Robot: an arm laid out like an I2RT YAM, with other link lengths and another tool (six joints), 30 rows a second.
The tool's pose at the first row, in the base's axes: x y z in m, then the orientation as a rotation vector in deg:
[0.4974, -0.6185, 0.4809, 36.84, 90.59, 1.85]
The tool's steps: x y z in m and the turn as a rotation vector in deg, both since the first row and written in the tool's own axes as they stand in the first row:
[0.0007, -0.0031, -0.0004, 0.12, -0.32, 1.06]
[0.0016, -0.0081, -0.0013, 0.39, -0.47, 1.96]
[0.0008, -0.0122, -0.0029, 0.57, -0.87, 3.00]
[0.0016, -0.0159, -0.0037, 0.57, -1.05, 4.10]
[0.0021, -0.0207, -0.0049, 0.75, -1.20, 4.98]
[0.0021, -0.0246, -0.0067, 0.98, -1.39, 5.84]
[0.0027, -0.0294, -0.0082, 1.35, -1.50, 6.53]
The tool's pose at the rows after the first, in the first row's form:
[0.4959, -0.6207, 0.4791, 37.75, 89.96, 2.44]
[0.4932, -0.6242, 0.4764, 38.66, 89.55, 2.85]
[0.4901, -0.6274, 0.4758, 39.58, 88.84, 3.35]
[0.4880, -0.6299, 0.4737, 40.43, 88.30, 4.11]
[0.4851, -0.6333, 0.4715, 41.25, 87.87, 4.57]
[0.4820, -0.6359, 0.4702, 42.08, 87.42, 4.96]
[0.4788, -0.6391, 0.4680, 42.90, 87.10, 5.15]

